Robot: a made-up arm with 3 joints. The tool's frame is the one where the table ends. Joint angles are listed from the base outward.
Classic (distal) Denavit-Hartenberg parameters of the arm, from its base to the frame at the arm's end. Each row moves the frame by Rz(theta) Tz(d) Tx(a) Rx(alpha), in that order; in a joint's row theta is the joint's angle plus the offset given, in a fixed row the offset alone. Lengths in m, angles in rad.
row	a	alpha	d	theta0
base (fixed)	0	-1.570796	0.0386	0
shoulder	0.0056	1.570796	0.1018	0
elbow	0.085	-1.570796	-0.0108	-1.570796
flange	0.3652	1.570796	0.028	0
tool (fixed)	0	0	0.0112	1.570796
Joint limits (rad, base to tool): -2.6..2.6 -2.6..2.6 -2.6..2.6
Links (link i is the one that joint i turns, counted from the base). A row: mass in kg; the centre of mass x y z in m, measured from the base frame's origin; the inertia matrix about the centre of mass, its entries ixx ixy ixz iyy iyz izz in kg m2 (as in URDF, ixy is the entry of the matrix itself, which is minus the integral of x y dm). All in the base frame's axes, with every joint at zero. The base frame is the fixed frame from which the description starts. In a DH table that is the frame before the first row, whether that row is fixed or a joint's. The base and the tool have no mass.
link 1: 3.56; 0.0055 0.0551 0.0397; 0.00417 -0.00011 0 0.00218 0 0.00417
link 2: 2.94; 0.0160 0.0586 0.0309; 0.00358 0 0 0.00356 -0.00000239 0.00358
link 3: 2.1; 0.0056 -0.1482 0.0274; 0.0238 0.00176 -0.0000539 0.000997 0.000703 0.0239
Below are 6 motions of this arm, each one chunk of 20 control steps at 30 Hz.
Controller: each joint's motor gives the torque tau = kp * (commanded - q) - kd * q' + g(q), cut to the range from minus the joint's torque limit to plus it. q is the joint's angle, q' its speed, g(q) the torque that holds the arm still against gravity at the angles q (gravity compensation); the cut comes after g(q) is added. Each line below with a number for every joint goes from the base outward.
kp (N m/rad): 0.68 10 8.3
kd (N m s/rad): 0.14 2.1 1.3
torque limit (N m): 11 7 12
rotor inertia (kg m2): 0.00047 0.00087 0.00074
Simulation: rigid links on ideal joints. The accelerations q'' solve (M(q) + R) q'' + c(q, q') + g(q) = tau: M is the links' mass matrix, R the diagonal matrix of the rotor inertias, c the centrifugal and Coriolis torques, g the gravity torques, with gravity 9.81 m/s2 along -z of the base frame. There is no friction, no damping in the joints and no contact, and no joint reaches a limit. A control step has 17 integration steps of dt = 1/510 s. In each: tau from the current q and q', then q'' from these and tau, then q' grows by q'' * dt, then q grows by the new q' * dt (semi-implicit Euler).
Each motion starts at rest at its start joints. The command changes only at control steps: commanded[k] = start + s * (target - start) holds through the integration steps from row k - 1 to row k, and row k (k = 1, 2, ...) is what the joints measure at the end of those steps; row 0 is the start. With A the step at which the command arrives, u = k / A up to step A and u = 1 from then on. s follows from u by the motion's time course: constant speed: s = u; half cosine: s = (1 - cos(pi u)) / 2; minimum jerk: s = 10 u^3 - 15 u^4 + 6 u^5; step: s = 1 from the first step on.
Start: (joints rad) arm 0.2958 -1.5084 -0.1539
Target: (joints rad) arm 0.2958 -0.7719 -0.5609
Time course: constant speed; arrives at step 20
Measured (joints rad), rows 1 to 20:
1: 0.2935 -1.5072 -0.1573
2: 0.2892 -1.5033 -0.1638
3: 0.2832 -1.4958 -0.1729
4: 0.2761 -1.4843 -0.1841
5: 0.2681 -1.4687 -0.1970
6: 0.2594 -1.4494 -0.2111
7: 0.2504 -1.4265 -0.2263
8: 0.2410 -1.4006 -0.2424
9: 0.2315 -1.3721 -0.2592
10: 0.2219 -1.3414 -0.2765
11: 0.2124 -1.3090 -0.2942
12: 0.2029 -1.2751 -0.3123
13: 0.1937 -1.2401 -0.3307
14: 0.1846 -1.2043 -0.3492
15: 0.1759 -1.1679 -0.3680
16: 0.1675 -1.1311 -0.3869
17: 0.1596 -1.0940 -0.4059
18: 0.1521 -1.0567 -0.4250
19: 0.1453 -1.0194 -0.4442
20: 0.1392 -0.9821 -0.4635

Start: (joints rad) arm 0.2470 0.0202 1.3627
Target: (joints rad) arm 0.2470 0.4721 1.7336
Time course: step
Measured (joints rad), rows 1 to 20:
1: 0.2741 0.0751 1.3791
2: 0.2960 0.1326 1.4187
3: 0.3073 0.1828 1.4696
4: 0.3105 0.2265 1.5230
5: 0.3082 0.2643 1.5732
6: 0.3028 0.2968 1.6170
7: 0.2960 0.3243 1.6529
8: 0.2888 0.3476 1.6809
9: 0.2821 0.3673 1.7018
10: 0.2759 0.3838 1.7165
11: 0.2705 0.3976 1.7264
12: 0.2658 0.4092 1.7327
13: 0.2615 0.4190 1.7362
14: 0.2576 0.4272 1.7380
15: 0.2540 0.4341 1.7386
16: 0.2505 0.4399 1.7384
17: 0.2472 0.4449 1.7379
18: 0.2439 0.4490 1.7372
19: 0.2408 0.4526 1.7364
20: 0.2377 0.4556 1.7357

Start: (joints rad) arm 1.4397 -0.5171 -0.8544
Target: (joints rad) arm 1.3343 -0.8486 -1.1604
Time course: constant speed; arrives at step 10
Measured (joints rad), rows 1 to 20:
1: 1.4398 -0.5187 -0.8559
2: 1.4395 -0.5236 -0.8611
3: 1.4387 -0.5322 -0.8708
4: 1.4371 -0.5448 -0.8849
5: 1.4346 -0.5609 -0.9031
6: 1.4313 -0.5804 -0.9247
7: 1.4270 -0.6027 -0.9491
8: 1.4217 -0.6272 -0.9757
9: 1.4154 -0.6538 -1.0038
10: 1.4081 -0.6818 -1.0331
11: 1.4001 -0.7092 -1.0614
12: 1.3923 -0.7338 -1.0861
13: 1.3853 -0.7549 -1.1063
14: 1.3793 -0.7724 -1.1221
15: 1.3743 -0.7868 -1.1339
16: 1.3701 -0.7983 -1.1426
17: 1.3664 -0.8076 -1.1488
18: 1.3632 -0.8151 -1.1531
19: 1.3602 -0.8212 -1.1561
20: 1.3574 -0.8261 -1.1581

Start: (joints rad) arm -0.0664 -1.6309 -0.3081
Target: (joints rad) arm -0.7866 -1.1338 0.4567
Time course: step
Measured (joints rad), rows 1 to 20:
1: 0.0120 -1.6142 -0.1889
2: 0.0811 -1.5774 -0.0740
3: 0.1291 -1.5294 0.0184
4: 0.1599 -1.4763 0.0930
5: 0.1762 -1.4226 0.1531
6: 0.1801 -1.3715 0.2017
7: 0.1730 -1.3251 0.2409
8: 0.1561 -1.2847 0.2728
9: 0.1303 -1.2508 0.2990
10: 0.0965 -1.2232 0.3208
11: 0.0557 -1.2016 0.3391
12: 0.0087 -1.1852 0.3548
13: -0.0434 -1.1733 0.3685
14: -0.0998 -1.1649 0.3806
15: -0.1597 -1.1594 0.3914
16: -0.2224 -1.1560 0.4011
17: -0.2869 -1.1542 0.4100
18: -0.3529 -1.1534 0.4180
19: -0.4195 -1.1534 0.4255
20: -0.4864 -1.1536 0.4323

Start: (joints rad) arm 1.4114 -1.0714 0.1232
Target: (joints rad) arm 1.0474 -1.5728 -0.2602
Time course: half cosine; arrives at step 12
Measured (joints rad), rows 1 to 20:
1: 1.4105 -1.0717 0.1220
2: 1.4068 -1.0733 0.1175
3: 1.3992 -1.0775 0.1079
4: 1.3868 -1.0857 0.0925
5: 1.3697 -1.0992 0.0710
6: 1.3484 -1.1186 0.0441
7: 1.3241 -1.1444 0.0127
8: 1.2981 -1.1763 -0.0215
9: 1.2719 -1.2135 -0.0569
10: 1.2468 -1.2545 -0.0914
11: 1.2242 -1.2978 -0.1233
12: 1.2050 -1.3410 -0.1505
13: 1.1893 -1.3820 -0.1725
14: 1.1764 -1.4193 -0.1903
15: 1.1655 -1.4521 -0.2047
16: 1.1562 -1.4801 -0.2162
17: 1.1481 -1.5033 -0.2255
18: 1.1410 -1.5222 -0.2329
19: 1.1345 -1.5372 -0.2388
20: 1.1286 -1.5489 -0.2436

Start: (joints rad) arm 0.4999 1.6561 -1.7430
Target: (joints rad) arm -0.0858 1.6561 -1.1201
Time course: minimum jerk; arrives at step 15
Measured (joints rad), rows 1 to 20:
1: 0.4997 1.6561 -1.7428
2: 0.4986 1.6561 -1.7413
3: 0.4948 1.6561 -1.7365
4: 0.4866 1.6561 -1.7260
5: 0.4723 1.6560 -1.7077
6: 0.4511 1.6560 -1.6804
7: 0.4229 1.6559 -1.6437
8: 0.3882 1.6558 -1.5983
9: 0.3487 1.6557 -1.5461
10: 0.3062 1.6557 -1.4897
11: 0.2632 1.6556 -1.4321
12: 0.2219 1.6557 -1.3767
13: 0.1843 1.6558 -1.3263
14: 0.1518 1.6560 -1.2831
15: 0.1248 1.6562 -1.2479
16: 0.1027 1.6564 -1.2199
17: 0.0845 1.6565 -1.1980
18: 0.0691 1.6566 -1.1806
19: 0.0560 1.6566 -1.1670
20: 0.0446 1.6566 -1.1563

